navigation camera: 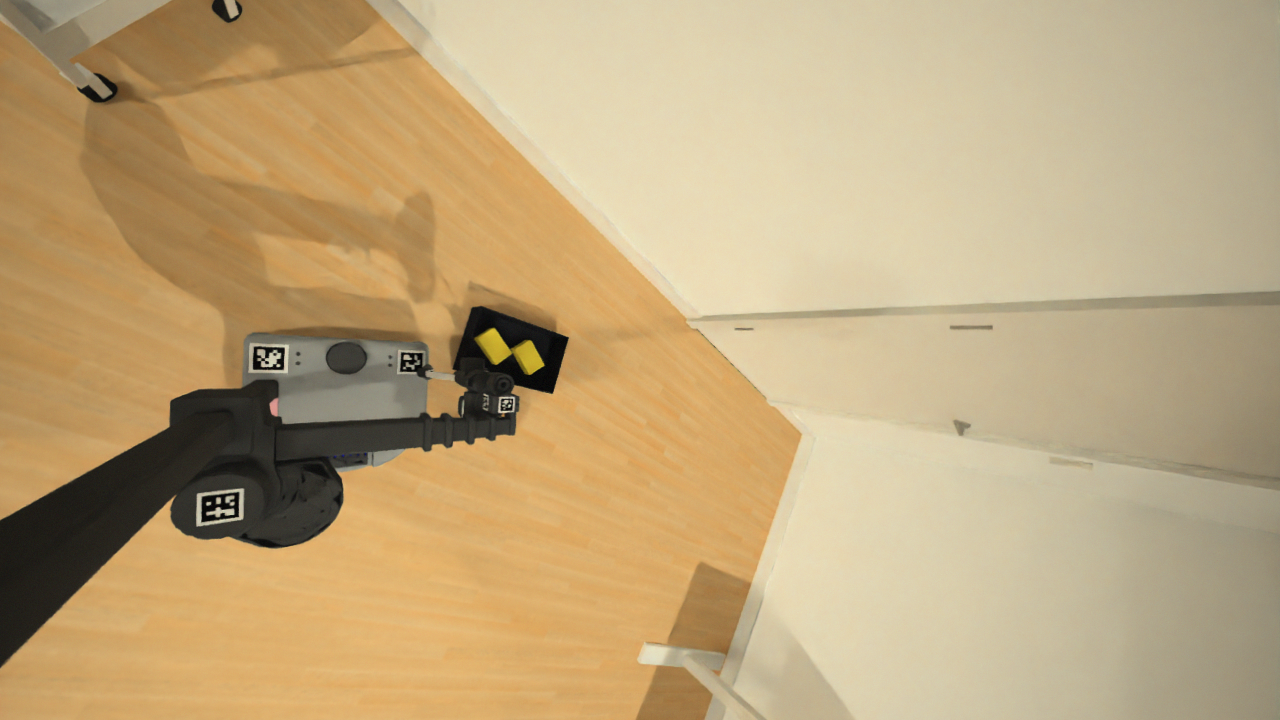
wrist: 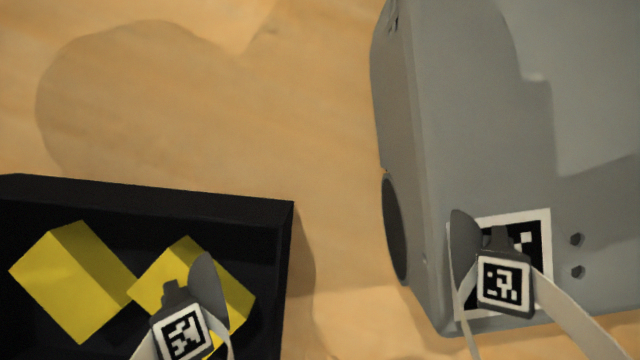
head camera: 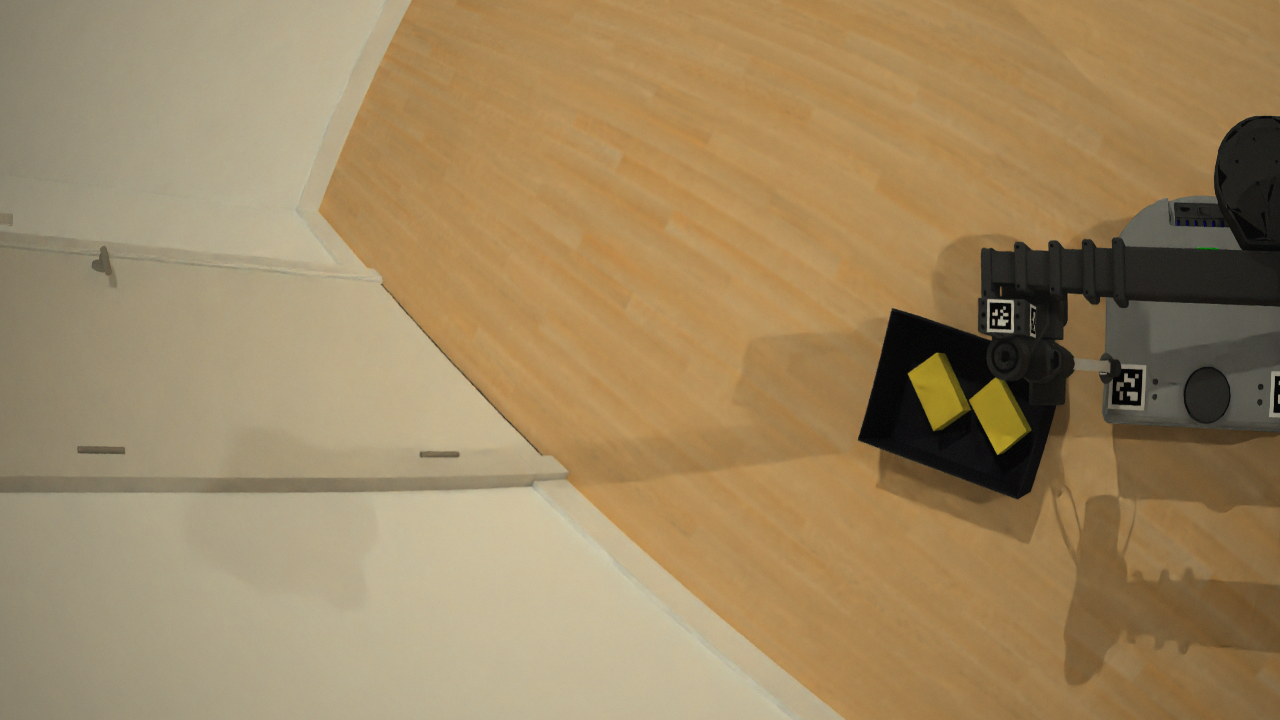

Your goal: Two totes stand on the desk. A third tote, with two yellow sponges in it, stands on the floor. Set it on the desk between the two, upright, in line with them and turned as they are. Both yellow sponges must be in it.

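Note:
The black tote (head camera: pixel 930 454) (navigation camera: pixel 556 353) (wrist: pixel 150 202) stands upright on the floor, turned at an angle beside my base. Inside lie two yellow sponges: one (head camera: pixel 1000 416) (navigation camera: pixel 492 346) (wrist: pixel 155 280) nearer my base, the other (head camera: pixel 938 392) (navigation camera: pixel 528 357) (wrist: pixel 72 280) farther from it. My gripper (wrist: pixel 334 258) points down, open and empty. In the wrist view its left fingertip overlaps the nearer sponge and its right fingertip overlaps my base, with the tote's end wall between them. The wrist hides one tote corner in the head view. The desk totes do not show.
My grey base (head camera: pixel 1163 331) (navigation camera: pixel 375 394) (wrist: pixel 480 125) stands close to the tote's end. A white leg with a black foot (navigation camera: pixel 98 86) shows at the upper left of the navigation view. A white stand foot (navigation camera: pixel 671 654) is near the wall. Pale walls (head camera: pixel 179 582) (navigation camera: pixel 895 161) bound the floor.

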